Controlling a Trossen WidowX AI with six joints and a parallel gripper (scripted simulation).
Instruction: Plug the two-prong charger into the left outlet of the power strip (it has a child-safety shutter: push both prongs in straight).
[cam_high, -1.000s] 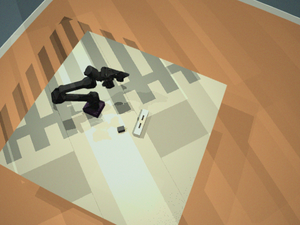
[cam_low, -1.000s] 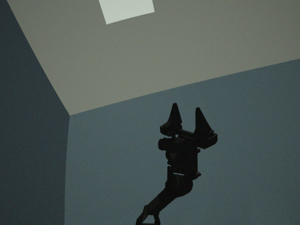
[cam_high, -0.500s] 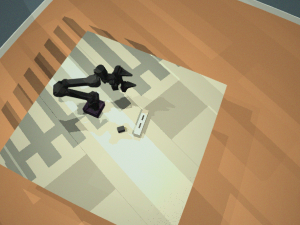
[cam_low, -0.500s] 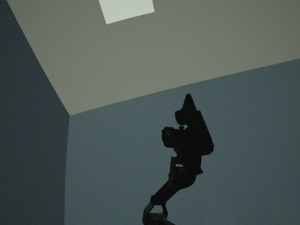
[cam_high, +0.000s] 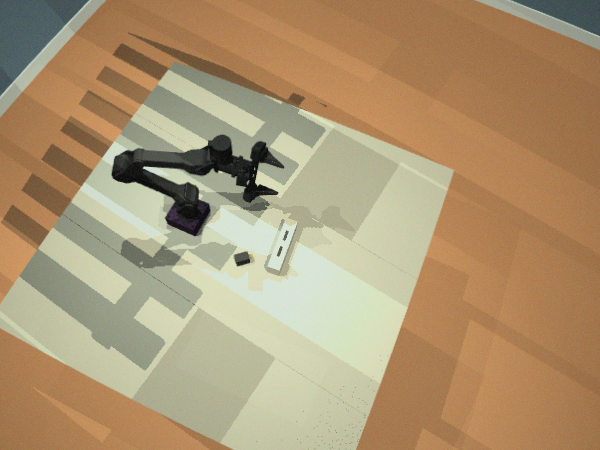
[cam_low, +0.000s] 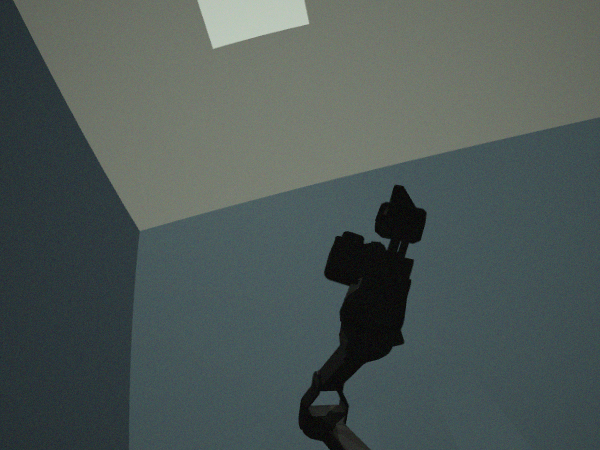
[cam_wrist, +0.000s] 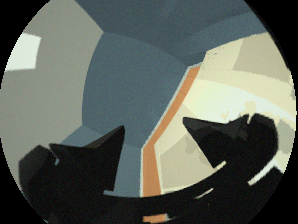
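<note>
The dark two-prong charger lies 30 mm behind my gripper tip, 150 mm to the right of it and 350 mm below it.
</note>
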